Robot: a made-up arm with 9 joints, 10 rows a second.
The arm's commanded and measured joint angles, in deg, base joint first. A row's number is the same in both.
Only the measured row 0 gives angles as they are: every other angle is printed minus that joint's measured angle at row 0.
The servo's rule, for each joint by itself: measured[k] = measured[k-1] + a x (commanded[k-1-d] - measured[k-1]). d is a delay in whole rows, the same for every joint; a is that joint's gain. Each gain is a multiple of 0.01, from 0.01 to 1. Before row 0 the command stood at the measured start. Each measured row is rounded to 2 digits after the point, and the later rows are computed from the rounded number. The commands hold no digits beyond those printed.
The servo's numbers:
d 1
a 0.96 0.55 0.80 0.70 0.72 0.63 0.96 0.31 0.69
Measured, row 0:
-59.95, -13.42, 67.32, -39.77, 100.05, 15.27, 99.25, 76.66, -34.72
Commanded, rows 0 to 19:
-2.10, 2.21, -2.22, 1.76, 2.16, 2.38, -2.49, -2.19, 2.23
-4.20, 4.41, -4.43, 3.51, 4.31, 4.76, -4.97, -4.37, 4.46
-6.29, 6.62, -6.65, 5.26, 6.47, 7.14, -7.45, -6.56, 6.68
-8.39, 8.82, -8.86, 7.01, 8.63, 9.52, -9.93, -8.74, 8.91
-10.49, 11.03, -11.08, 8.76, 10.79, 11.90, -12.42, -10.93, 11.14
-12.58, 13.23, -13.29, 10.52, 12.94, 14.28, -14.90, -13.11, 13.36
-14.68, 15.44, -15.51, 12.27, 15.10, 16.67, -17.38, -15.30, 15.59
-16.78, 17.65, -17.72, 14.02, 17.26, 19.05, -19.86, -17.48, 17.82
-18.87, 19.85, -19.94, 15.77, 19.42, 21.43, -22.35, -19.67, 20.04
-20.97, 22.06, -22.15, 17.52, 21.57, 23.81, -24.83, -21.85, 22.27
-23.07, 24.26, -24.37, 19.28, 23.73, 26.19, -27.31, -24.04, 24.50
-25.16, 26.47, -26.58, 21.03, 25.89, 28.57, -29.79, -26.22, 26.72
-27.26, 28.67, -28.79, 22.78, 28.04, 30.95, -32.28, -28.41, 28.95
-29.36, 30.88, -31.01, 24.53, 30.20, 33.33, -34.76, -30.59, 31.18
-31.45, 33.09, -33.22, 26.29, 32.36, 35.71, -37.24, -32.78, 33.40
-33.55, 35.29, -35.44, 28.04, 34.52, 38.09, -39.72, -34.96, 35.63
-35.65, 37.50, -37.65, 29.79, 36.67, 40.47, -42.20, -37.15, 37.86
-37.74, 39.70, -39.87, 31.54, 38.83, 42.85, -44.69, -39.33, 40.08
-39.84, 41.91, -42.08, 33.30, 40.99, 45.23, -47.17, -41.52, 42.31
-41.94, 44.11, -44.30, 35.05, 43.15, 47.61, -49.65, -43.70, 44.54
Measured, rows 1 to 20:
0.00, 0.00, 0.00, 0.00, 0.00, 0.00, 0.00, 0.00, 0.00
-2.02, 1.22, -1.78, 1.23, 1.56, 1.50, -2.39, -0.68, 1.54
-4.11, 2.97, -3.90, 2.83, 3.54, 3.55, -4.87, -1.82, 3.55
-6.20, 4.98, -6.10, 4.53, 5.65, 5.81, -7.35, -3.29, 5.71
-8.30, 7.09, -8.31, 6.27, 7.80, 8.15, -9.83, -4.98, 7.92
-10.40, 9.26, -10.53, 8.01, 9.95, 10.51, -12.32, -6.82, 10.14
-12.49, 11.44, -12.74, 9.77, 12.10, 12.89, -14.80, -8.77, 12.36
-14.59, 13.64, -14.96, 11.52, 14.26, 15.27, -17.28, -10.79, 14.59
-16.69, 15.85, -17.17, 13.27, 16.42, 17.65, -19.76, -12.86, 16.82
-18.78, 18.05, -19.39, 15.02, 18.58, 20.03, -22.25, -14.97, 19.04
-20.88, 20.26, -21.60, 16.77, 20.73, 22.41, -24.73, -17.10, 21.27
-22.98, 22.46, -23.82, 18.53, 22.89, 24.79, -27.21, -19.25, 23.50
-25.07, 24.67, -26.03, 20.28, 25.05, 27.17, -29.69, -21.41, 25.72
-27.17, 26.87, -28.24, 22.03, 27.20, 29.55, -32.18, -23.58, 27.95
-29.27, 29.08, -30.46, 23.78, 29.36, 31.93, -34.66, -25.75, 30.18
-31.36, 31.29, -32.67, 25.54, 31.52, 34.31, -37.14, -27.93, 32.40
-33.46, 33.49, -34.89, 27.29, 33.68, 36.69, -39.62, -30.11, 34.63
-35.56, 35.70, -37.10, 29.04, 35.83, 39.07, -42.10, -32.29, 36.86
-37.65, 37.90, -39.32, 30.79, 37.99, 41.45, -44.59, -34.47, 39.08
-39.75, 40.11, -41.53, 32.55, 40.15, 43.83, -47.07, -36.66, 41.31

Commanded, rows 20 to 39:
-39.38, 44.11, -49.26, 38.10, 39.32, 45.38, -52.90, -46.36, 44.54
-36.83, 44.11, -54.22, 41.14, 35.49, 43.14, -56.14, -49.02, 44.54
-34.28, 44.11, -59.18, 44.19, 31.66, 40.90, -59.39, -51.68, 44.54
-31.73, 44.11, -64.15, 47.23, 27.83, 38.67, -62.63, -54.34, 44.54
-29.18, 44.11, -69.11, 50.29, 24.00, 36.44, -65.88, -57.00, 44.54
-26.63, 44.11, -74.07, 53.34, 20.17, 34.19, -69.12, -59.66, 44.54
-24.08, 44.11, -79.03, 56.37, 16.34, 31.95, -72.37, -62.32, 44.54
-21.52, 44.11, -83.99, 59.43, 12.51, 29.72, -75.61, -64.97, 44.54
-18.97, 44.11, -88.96, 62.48, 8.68, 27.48, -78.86, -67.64, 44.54
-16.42, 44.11, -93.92, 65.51, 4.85, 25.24, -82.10, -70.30, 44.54
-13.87, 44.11, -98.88, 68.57, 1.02, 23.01, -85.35, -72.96, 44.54
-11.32, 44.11, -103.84, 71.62, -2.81, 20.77, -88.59, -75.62, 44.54
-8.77, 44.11, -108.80, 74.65, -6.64, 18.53, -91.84, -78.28, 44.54
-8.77, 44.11, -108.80, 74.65, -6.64, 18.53, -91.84, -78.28, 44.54
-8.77, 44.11, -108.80, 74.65, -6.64, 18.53, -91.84, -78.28, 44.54
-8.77, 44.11, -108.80, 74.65, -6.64, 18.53, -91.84, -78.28, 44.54
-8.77, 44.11, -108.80, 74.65, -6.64, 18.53, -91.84, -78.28, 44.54
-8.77, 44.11, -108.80, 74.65, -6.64, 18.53, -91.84, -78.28, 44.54
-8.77, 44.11, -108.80, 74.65, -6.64, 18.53, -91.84, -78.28, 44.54
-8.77, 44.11, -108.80, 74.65, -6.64, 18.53, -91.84, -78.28, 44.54
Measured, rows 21 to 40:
-41.85, 42.31, -43.75, 34.30, 42.31, 46.21, -49.55, -38.84, 43.54
-39.48, 43.30, -48.16, 36.96, 40.16, 45.69, -52.77, -41.17, 44.23
-36.94, 43.75, -53.01, 39.89, 36.80, 44.08, -56.01, -43.60, 44.44
-34.39, 43.95, -57.95, 42.90, 33.10, 42.08, -59.25, -46.10, 44.51
-31.84, 44.04, -62.91, 45.93, 29.31, 39.93, -62.49, -48.65, 44.53
-29.29, 44.08, -67.87, 48.98, 25.49, 37.73, -65.74, -51.24, 44.54
-26.74, 44.10, -72.83, 52.03, 21.66, 35.50, -68.98, -53.85, 44.54
-24.19, 44.11, -77.79, 55.07, 17.83, 33.26, -72.23, -56.48, 44.54
-21.63, 44.11, -82.75, 58.12, 14.00, 31.03, -75.47, -59.11, 44.54
-19.08, 44.11, -87.72, 61.17, 10.17, 28.79, -78.72, -61.75, 44.54
-16.53, 44.11, -92.68, 64.21, 6.34, 26.55, -81.96, -64.40, 44.54
-13.98, 44.11, -97.64, 67.26, 2.51, 24.32, -85.21, -67.05, 44.54
-11.43, 44.11, -102.60, 70.31, -1.32, 22.08, -88.45, -69.71, 44.54
-8.88, 44.11, -107.56, 73.35, -5.15, 19.84, -91.70, -72.37, 44.54
-8.77, 44.11, -108.55, 74.26, -6.22, 19.01, -91.83, -74.20, 44.54
-8.77, 44.11, -108.75, 74.53, -6.52, 18.71, -91.84, -75.46, 44.54
-8.77, 44.11, -108.79, 74.61, -6.61, 18.60, -91.84, -76.33, 44.54
-8.77, 44.11, -108.80, 74.64, -6.63, 18.56, -91.84, -76.93, 44.54
-8.77, 44.11, -108.80, 74.65, -6.64, 18.54, -91.84, -77.35, 44.54
-8.77, 44.11, -108.80, 74.65, -6.64, 18.53, -91.84, -77.64, 44.54

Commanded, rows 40 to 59:
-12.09, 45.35, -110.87, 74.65, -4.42, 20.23, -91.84, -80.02, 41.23
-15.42, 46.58, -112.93, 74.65, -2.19, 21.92, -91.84, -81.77, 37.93
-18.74, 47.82, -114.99, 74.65, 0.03, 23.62, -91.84, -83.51, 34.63
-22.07, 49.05, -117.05, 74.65, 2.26, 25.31, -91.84, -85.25, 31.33
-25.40, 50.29, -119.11, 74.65, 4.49, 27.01, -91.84, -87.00, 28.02
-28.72, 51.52, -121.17, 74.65, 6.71, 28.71, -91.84, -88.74, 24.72
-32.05, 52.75, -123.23, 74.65, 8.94, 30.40, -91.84, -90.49, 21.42
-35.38, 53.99, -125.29, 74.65, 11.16, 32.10, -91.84, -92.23, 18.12
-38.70, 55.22, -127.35, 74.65, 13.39, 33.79, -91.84, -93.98, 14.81
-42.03, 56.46, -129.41, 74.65, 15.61, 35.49, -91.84, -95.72, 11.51
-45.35, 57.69, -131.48, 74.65, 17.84, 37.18, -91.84, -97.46, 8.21
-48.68, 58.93, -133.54, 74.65, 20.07, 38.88, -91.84, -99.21, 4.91
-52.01, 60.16, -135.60, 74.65, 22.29, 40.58, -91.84, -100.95, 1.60
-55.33, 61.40, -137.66, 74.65, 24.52, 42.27, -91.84, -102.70, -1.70
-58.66, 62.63, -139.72, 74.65, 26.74, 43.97, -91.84, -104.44, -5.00
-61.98, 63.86, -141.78, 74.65, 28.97, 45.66, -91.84, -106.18, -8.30
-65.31, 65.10, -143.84, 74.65, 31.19, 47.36, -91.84, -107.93, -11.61
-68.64, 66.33, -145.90, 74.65, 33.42, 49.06, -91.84, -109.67, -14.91
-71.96, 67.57, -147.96, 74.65, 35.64, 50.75, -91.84, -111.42, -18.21
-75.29, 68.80, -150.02, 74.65, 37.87, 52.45, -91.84, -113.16, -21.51
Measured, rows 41 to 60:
-8.77, 44.11, -108.80, 74.65, -6.64, 18.53, -91.84, -77.84, 44.54
-11.96, 44.79, -110.46, 74.65, -5.04, 19.60, -91.84, -78.52, 42.26
-15.28, 45.77, -112.44, 74.65, -2.99, 21.06, -91.84, -79.53, 39.27
-18.60, 46.90, -114.48, 74.65, -0.82, 22.67, -91.84, -80.76, 36.07
-21.93, 48.08, -116.54, 74.65, 1.40, 24.33, -91.84, -82.15, 32.80
-25.26, 49.30, -118.60, 74.65, 3.62, 26.02, -91.84, -83.65, 29.50
-28.58, 50.52, -120.66, 74.65, 5.84, 27.71, -91.84, -85.23, 26.20
-31.91, 51.75, -122.72, 74.65, 8.07, 29.40, -91.84, -86.86, 22.90
-35.24, 52.98, -124.78, 74.65, 10.29, 31.10, -91.84, -88.52, 19.60
-38.56, 54.21, -126.84, 74.65, 12.52, 32.79, -91.84, -90.21, 16.29
-41.89, 55.45, -128.90, 74.65, 14.74, 34.49, -91.84, -91.92, 12.99
-45.21, 56.68, -130.96, 74.65, 16.97, 36.18, -91.84, -93.64, 9.69
-48.54, 57.92, -133.02, 74.65, 19.20, 37.88, -91.84, -95.37, 6.39
-51.87, 59.15, -135.08, 74.65, 21.42, 39.58, -91.84, -97.10, 3.08
-55.19, 60.39, -137.14, 74.65, 23.65, 41.27, -91.84, -98.84, -0.22
-58.52, 61.62, -139.20, 74.65, 25.87, 42.97, -91.84, -100.58, -3.52
-61.84, 62.85, -141.26, 74.65, 28.10, 44.66, -91.84, -102.32, -6.82
-65.17, 64.09, -143.32, 74.65, 30.32, 46.36, -91.84, -104.06, -10.13
-68.50, 65.32, -145.38, 74.65, 32.55, 48.06, -91.84, -105.80, -13.43
-71.82, 66.56, -147.44, 74.65, 34.77, 49.75, -91.84, -107.54, -16.73

